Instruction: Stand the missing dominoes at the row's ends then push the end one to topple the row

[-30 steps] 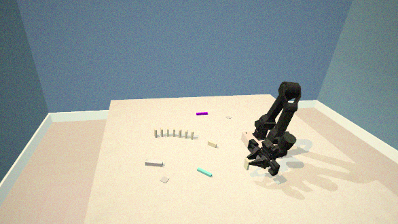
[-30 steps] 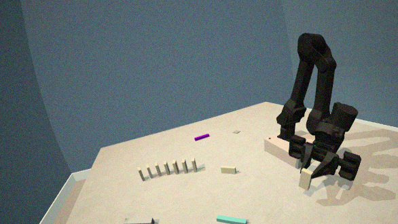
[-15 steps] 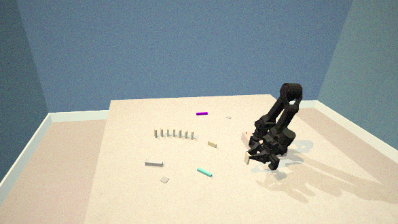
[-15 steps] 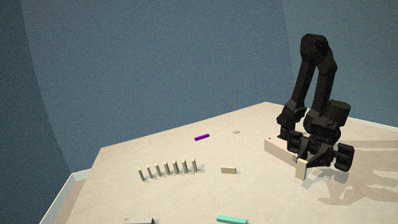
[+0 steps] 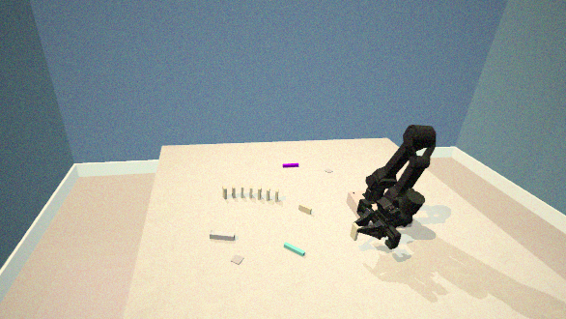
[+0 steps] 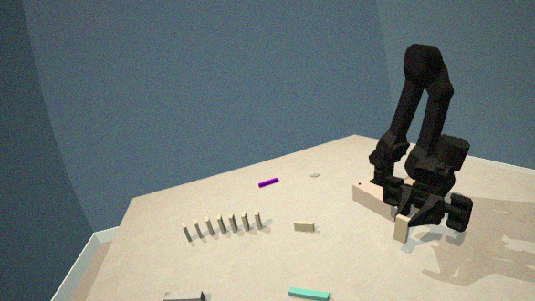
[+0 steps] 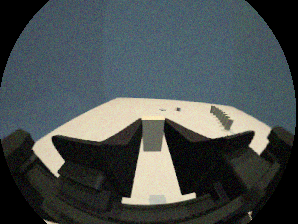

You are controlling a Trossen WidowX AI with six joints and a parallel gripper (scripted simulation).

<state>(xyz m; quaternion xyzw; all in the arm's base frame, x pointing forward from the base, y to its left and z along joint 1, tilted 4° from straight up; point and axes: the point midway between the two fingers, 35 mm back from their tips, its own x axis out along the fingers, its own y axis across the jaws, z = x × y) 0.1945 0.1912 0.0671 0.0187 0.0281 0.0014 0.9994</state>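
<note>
Now: gripper tip 17 cm short of the teal bar, 7 cm to the left of it and 11 cm above it. Also, from my gripper tip: purple bar 4 cm behind, 59 cm to the right, 11 cm below; grey block 37 cm ahead, 20 cm to the right, 10 cm below.
</note>
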